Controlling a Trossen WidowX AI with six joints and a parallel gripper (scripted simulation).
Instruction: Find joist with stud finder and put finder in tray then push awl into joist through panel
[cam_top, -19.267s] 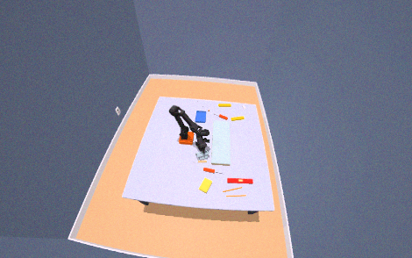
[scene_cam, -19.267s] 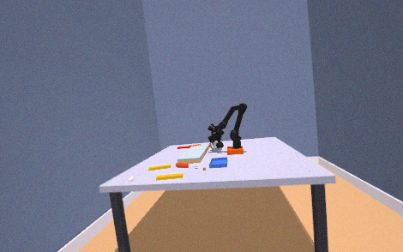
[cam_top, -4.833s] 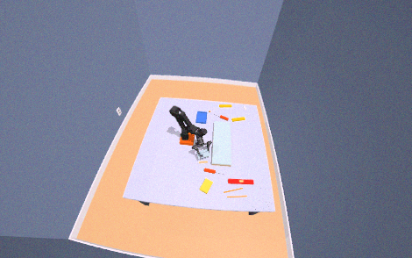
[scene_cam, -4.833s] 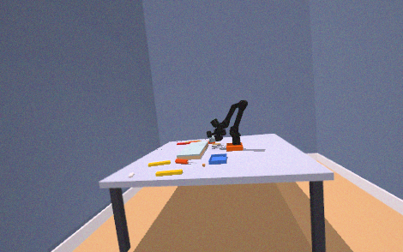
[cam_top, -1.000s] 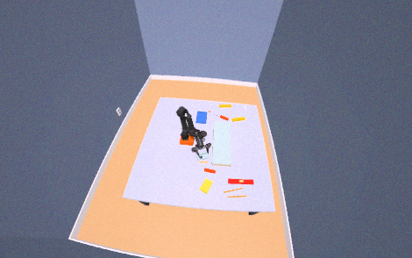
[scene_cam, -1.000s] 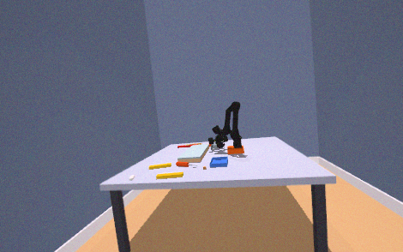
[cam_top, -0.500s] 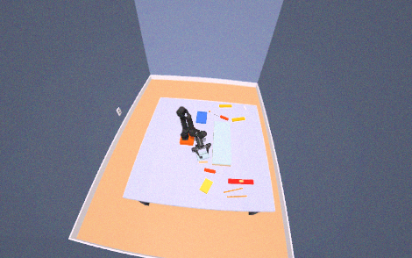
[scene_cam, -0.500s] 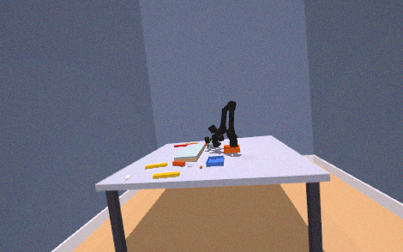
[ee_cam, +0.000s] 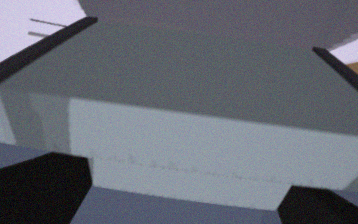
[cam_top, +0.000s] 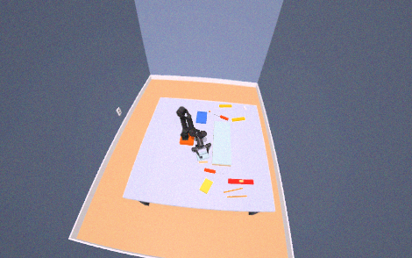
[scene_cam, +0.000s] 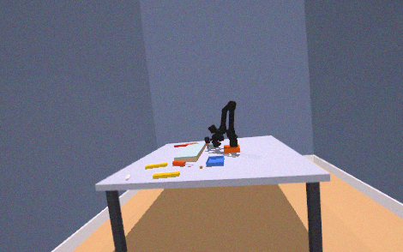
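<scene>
Right now the stud finder is 10 mm below my gripper tip and 10 mm behind it. Round my gripper tip: awl 60 mm below, 40 mm to the right, 40 mm behind; red level 330 mm ahead, 240 mm to the right, 50 mm below; yellow block 270 mm to the right, 50 mm below, 20 mm ahead.
</scene>
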